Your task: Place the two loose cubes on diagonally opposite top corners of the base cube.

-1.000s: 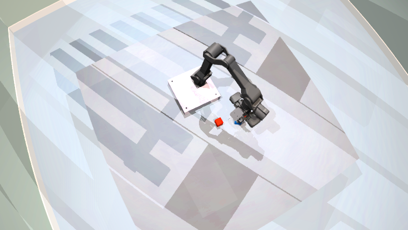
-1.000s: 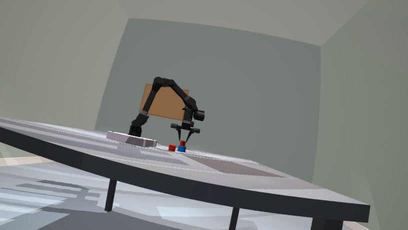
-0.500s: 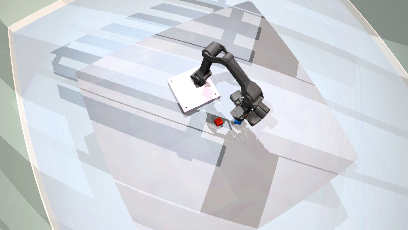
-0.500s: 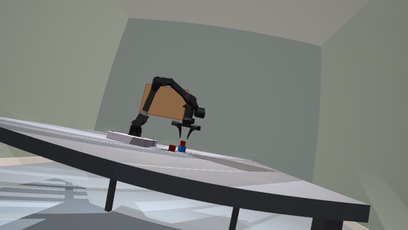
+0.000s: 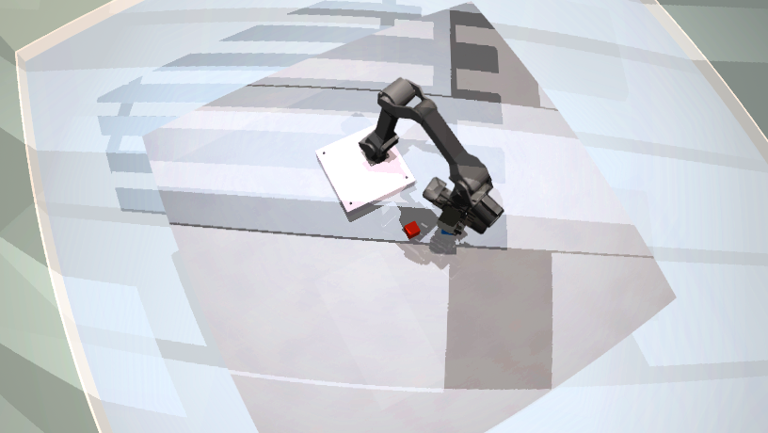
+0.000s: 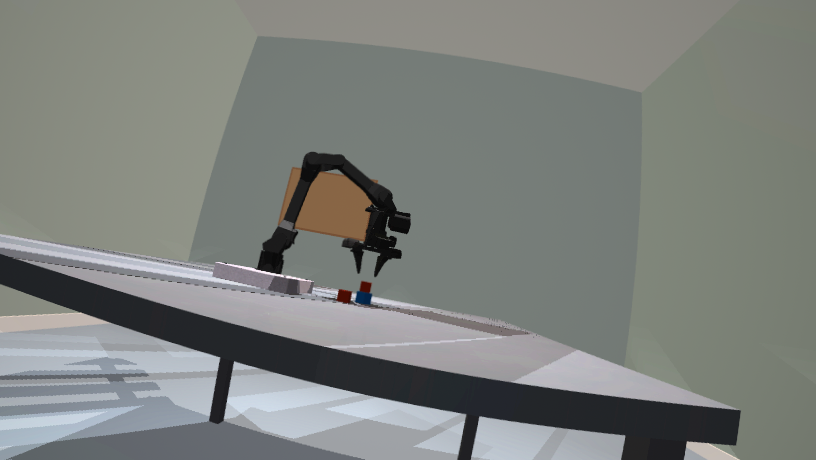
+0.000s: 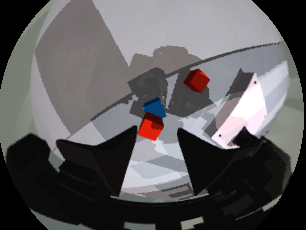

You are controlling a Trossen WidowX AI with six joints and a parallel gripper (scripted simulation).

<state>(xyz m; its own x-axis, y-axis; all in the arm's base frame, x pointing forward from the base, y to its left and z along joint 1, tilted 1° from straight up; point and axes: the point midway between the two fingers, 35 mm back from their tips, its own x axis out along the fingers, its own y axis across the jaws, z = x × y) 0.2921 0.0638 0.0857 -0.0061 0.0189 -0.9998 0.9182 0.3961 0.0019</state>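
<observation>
Right now the red cube is 2 cm to the left of my gripper tip and 4 cm below it. The rest, counted from my gripper tip: blue cube 7 cm below.
</observation>
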